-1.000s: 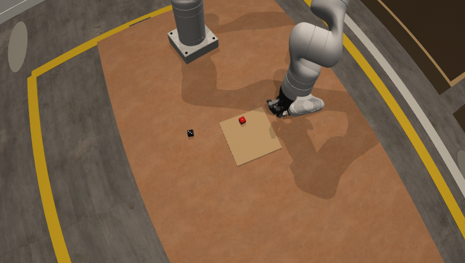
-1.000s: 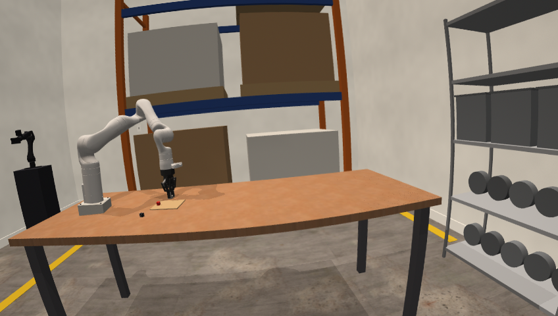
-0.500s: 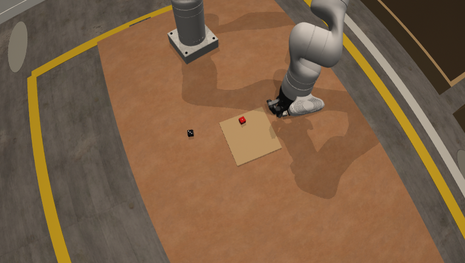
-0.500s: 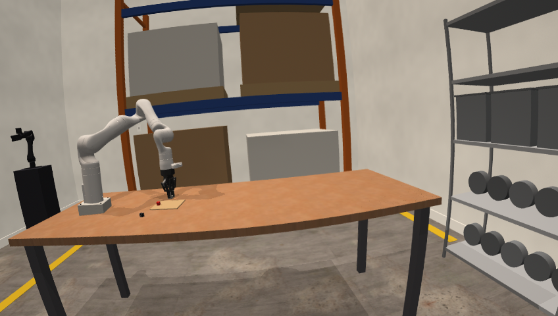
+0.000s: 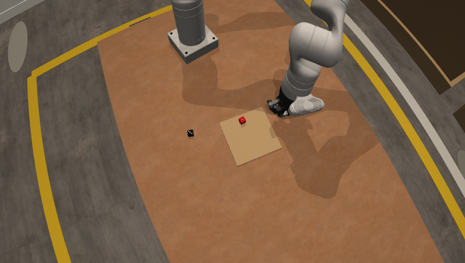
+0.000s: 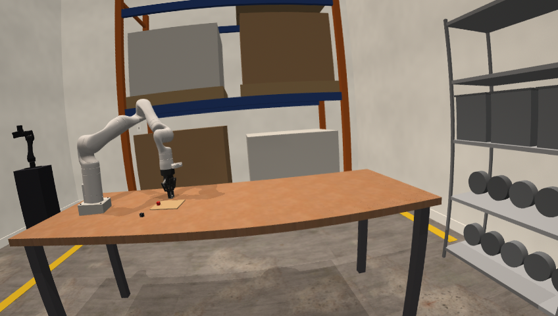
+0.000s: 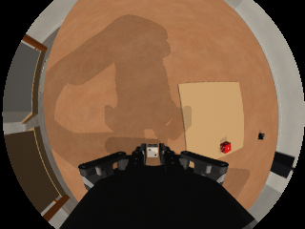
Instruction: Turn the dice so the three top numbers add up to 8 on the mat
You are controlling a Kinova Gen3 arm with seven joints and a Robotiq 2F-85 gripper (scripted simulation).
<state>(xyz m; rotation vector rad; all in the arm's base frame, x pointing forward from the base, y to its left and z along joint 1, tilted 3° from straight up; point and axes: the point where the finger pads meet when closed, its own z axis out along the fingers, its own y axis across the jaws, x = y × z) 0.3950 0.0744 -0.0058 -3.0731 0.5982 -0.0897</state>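
Right now the tan mat is 10 mm behind my hand, 120 mm to the right of it and 20 mm below it. The rest, counted from my hand: black die 110 mm behind, 260 mm to the right, 10 mm below; red die 50 mm behind, 120 mm to the right, 10 mm below; white die 10 mm below.
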